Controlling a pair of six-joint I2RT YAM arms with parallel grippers.
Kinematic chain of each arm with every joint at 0, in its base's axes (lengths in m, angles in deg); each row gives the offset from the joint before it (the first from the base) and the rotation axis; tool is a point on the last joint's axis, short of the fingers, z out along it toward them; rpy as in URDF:
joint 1: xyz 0 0 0.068 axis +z
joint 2: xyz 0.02 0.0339 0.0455 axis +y
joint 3: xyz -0.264 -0.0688 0 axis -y
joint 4: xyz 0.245 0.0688 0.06 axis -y
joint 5: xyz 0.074 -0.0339 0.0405 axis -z
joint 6: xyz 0.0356 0 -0.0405 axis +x
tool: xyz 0 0 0 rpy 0 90 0
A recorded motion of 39 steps. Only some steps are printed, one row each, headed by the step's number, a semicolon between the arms.
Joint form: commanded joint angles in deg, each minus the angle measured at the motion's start. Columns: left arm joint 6, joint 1, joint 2, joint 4, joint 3, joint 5; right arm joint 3, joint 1, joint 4, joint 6, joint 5, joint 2.
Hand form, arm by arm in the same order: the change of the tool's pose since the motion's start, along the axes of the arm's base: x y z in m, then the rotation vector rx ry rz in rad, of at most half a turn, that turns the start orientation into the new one. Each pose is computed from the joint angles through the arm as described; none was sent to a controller.
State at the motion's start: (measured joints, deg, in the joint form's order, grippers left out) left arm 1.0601 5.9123 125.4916 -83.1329 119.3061 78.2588; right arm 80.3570 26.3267 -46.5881 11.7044 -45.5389 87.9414
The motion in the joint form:
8: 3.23 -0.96 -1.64 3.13 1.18 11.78; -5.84 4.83 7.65 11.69 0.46 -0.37
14: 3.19 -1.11 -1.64 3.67 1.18 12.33; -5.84 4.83 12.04 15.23 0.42 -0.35
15: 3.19 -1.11 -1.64 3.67 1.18 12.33; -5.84 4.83 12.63 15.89 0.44 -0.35
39: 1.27 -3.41 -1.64 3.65 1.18 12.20; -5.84 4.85 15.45 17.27 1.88 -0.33
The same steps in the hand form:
8: -0.0004 -0.0079 0.0243 -0.1889 -0.1784 -0.0355; -0.0122 0.0239 -0.0220 0.0184 0.1322 -0.0353
14: 0.0002 -0.0090 0.0247 -0.1978 -0.1877 -0.0394; -0.0072 0.0269 -0.0172 0.0621 0.1196 -0.0653
15: 0.0002 -0.0090 0.0247 -0.1978 -0.1877 -0.0394; -0.0066 0.0273 -0.0165 0.0681 0.1205 -0.0712
39: -0.0001 -0.0261 0.0247 -0.2020 -0.1499 -0.0759; -0.0029 0.0289 -0.0136 0.0824 0.0895 -0.0989

